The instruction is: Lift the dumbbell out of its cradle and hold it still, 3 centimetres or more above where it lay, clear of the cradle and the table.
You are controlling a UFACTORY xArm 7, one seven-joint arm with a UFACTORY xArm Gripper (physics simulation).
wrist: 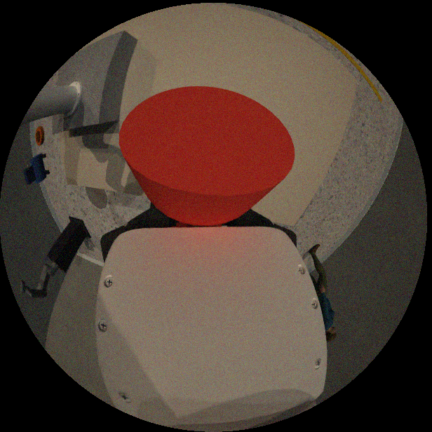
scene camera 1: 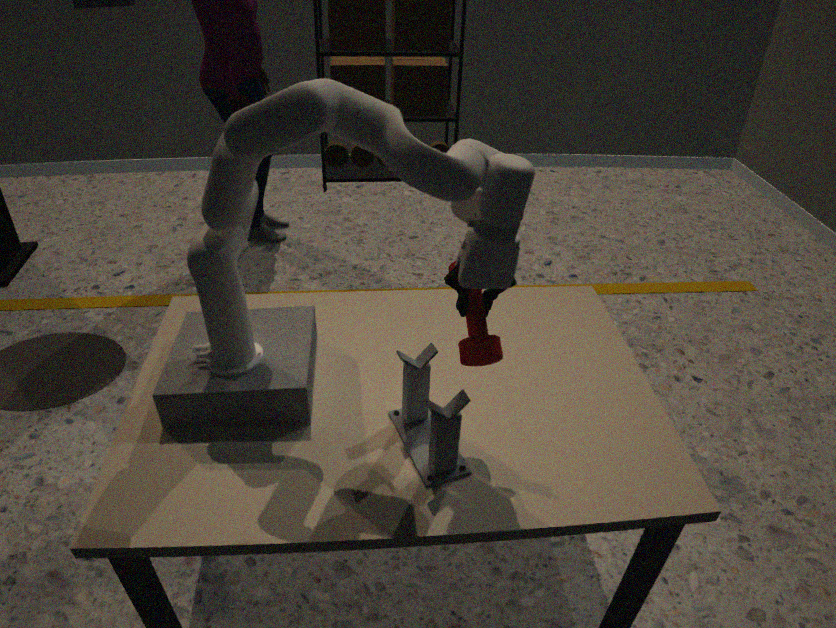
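Observation:
The red dumbbell is in the air above the table, behind and to the right of the cradle in the scene view, apart from both. It hangs tilted, one round head low and toward the camera. My gripper is shut on its handle; in the wrist view the near head hides most of the fingers and the handle. The grey cradle, with two V-topped posts on a base plate, stands empty on the table. The far head is mostly hidden behind the gripper in the scene view.
The arm's grey base block stands at the table's left. A shelf rack and a person are behind the table. Another person shows at the right of the wrist view. A yellow line crosses the floor.

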